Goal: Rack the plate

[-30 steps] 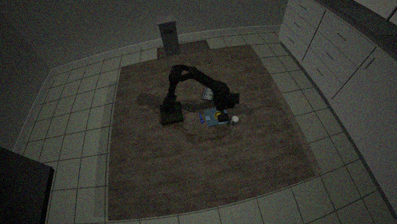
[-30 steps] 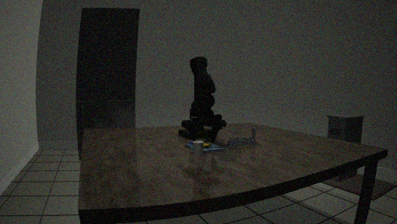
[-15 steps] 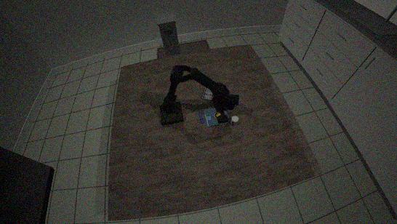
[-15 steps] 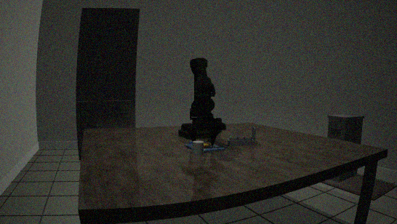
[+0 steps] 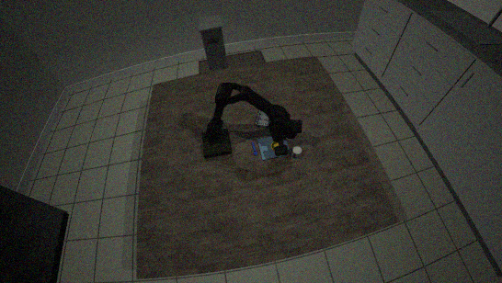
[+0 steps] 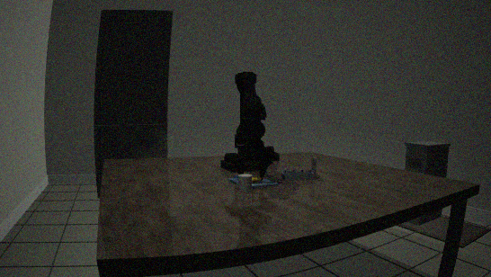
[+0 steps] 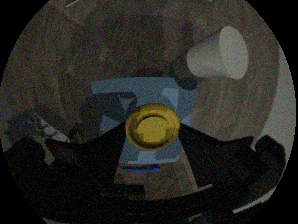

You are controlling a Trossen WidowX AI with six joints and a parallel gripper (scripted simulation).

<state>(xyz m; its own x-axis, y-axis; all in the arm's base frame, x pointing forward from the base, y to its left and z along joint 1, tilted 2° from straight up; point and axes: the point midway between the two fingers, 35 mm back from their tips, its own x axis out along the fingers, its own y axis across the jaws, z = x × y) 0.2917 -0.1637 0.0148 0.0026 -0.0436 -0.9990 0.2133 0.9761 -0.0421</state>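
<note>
The light blue cloth lies 1 cm to the left of my gripper tip, 1 cm below it and 1 cm behind it. Round my gripper tip: dish rack: 21 cm to the left, 1 cm ahead, 1 cm above; white cup: 8 cm to the right, 7 cm ahead, 2 cm above; yellow plate: 1 cm above.
</note>
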